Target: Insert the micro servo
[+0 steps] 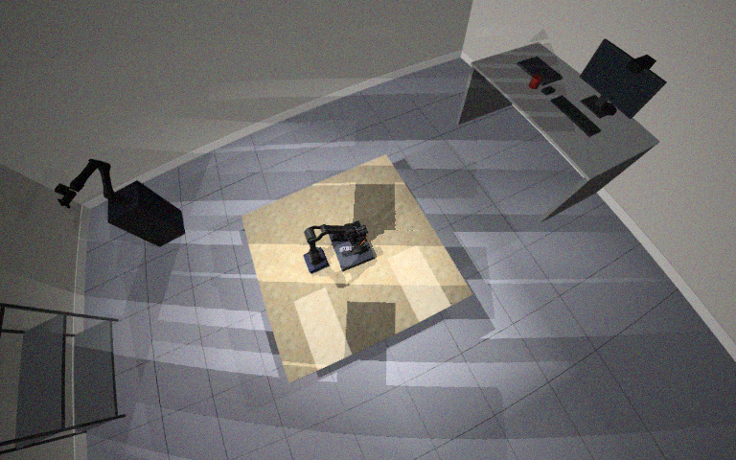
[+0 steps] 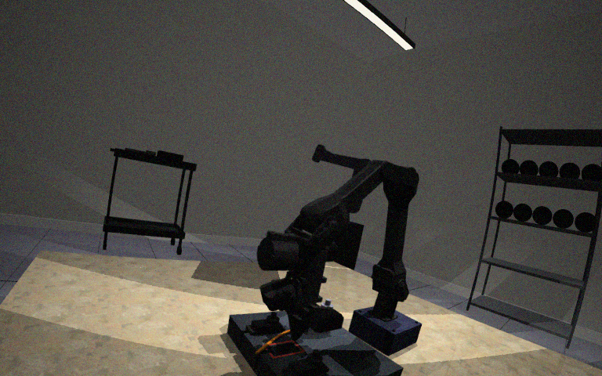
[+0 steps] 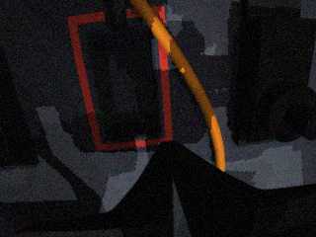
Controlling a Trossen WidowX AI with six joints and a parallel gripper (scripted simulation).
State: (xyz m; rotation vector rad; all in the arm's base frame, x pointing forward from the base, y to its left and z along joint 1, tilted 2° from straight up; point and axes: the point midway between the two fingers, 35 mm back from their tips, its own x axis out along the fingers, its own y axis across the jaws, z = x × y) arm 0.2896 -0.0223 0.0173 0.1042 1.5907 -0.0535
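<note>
Right now my gripper tip is 7 cm past the dark deck, 3 cm to the right of it and 3 cm above it.
</note>
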